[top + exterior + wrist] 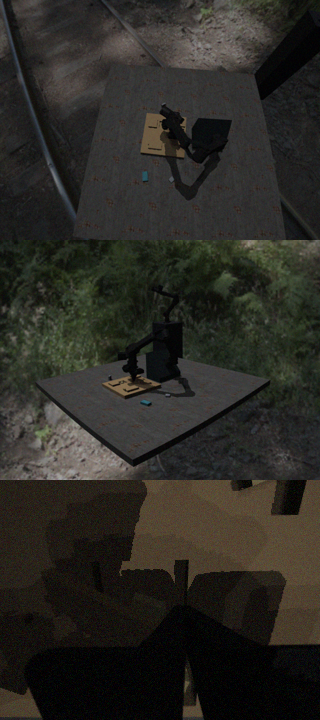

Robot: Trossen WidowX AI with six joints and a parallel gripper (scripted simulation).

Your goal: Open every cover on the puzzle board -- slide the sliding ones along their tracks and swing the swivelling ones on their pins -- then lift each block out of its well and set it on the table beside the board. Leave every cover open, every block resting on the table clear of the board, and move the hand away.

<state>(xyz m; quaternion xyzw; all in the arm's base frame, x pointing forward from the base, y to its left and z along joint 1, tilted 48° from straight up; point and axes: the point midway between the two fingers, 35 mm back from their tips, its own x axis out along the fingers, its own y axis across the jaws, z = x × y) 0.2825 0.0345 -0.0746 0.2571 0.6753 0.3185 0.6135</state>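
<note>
The tan puzzle board lies 4 cm to the left of my gripper tip and 4 cm ahead of it. Round my gripper tip: teal block (34 cm to the left, 13 cm ahead, 2 cm below).
</note>
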